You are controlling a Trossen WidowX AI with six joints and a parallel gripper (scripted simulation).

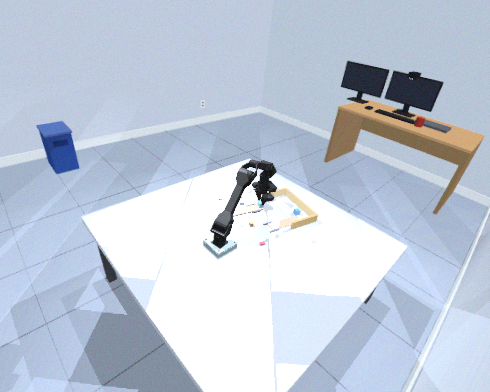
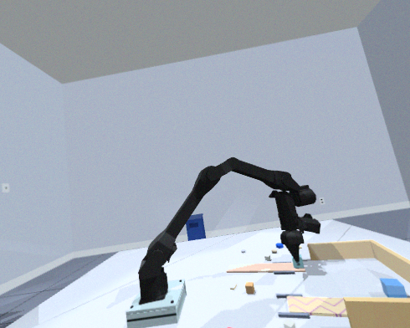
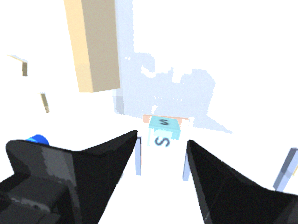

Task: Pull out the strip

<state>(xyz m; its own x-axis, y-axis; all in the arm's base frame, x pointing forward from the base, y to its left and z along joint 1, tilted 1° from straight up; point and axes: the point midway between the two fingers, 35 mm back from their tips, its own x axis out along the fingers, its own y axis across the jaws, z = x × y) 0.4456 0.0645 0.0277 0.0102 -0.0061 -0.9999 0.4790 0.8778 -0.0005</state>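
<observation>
My gripper tip is now 1 cm above the labelled teal cube. Also, from my gripper tip: orange cube (19 cm behind, 7 cm to the right, 2 cm below).
</observation>
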